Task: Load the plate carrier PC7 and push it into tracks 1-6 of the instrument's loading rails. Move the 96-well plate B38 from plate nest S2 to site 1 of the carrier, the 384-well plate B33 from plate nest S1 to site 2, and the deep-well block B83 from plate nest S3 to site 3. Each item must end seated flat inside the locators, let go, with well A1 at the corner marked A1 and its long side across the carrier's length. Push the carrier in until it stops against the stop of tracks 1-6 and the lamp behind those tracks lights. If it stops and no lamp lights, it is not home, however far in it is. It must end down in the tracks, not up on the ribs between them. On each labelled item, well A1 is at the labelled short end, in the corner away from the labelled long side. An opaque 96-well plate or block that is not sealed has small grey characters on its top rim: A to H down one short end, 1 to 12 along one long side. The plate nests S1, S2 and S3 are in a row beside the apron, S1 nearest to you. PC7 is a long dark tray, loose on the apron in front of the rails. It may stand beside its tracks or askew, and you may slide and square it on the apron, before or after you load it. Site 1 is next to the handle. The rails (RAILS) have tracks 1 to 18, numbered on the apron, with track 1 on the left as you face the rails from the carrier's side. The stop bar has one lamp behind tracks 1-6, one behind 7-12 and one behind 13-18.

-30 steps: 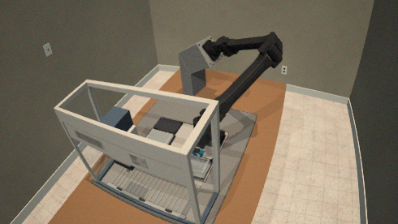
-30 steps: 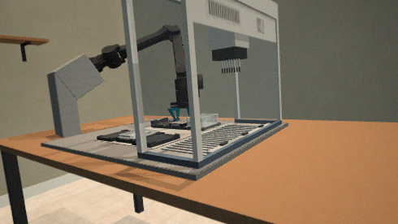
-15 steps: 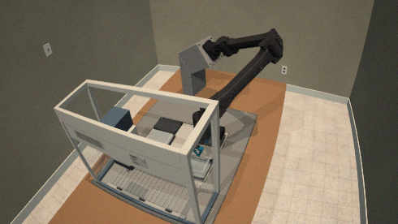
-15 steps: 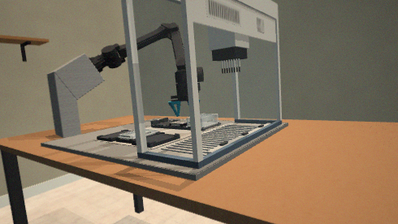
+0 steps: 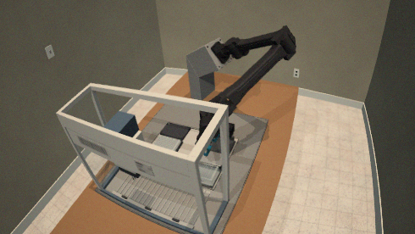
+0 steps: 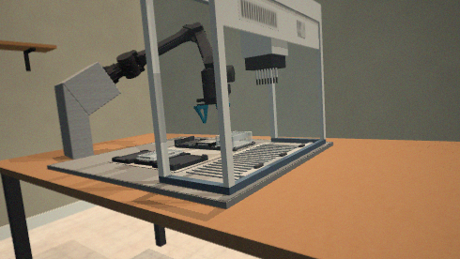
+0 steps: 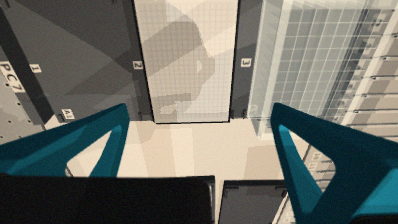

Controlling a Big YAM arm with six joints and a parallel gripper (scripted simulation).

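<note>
Now: the white 96-well plate 260 mm to the right of my hand and 80 mm below it. The rest, counted from my hand: plate nest S3: 260 mm to the right, 110 mm ahead, 100 mm below; then deep-well block B83: 100 mm ahead, 80 mm below, 10 mm to the left; then carrier PC7: 90 mm below, 10 mm behind.
</note>
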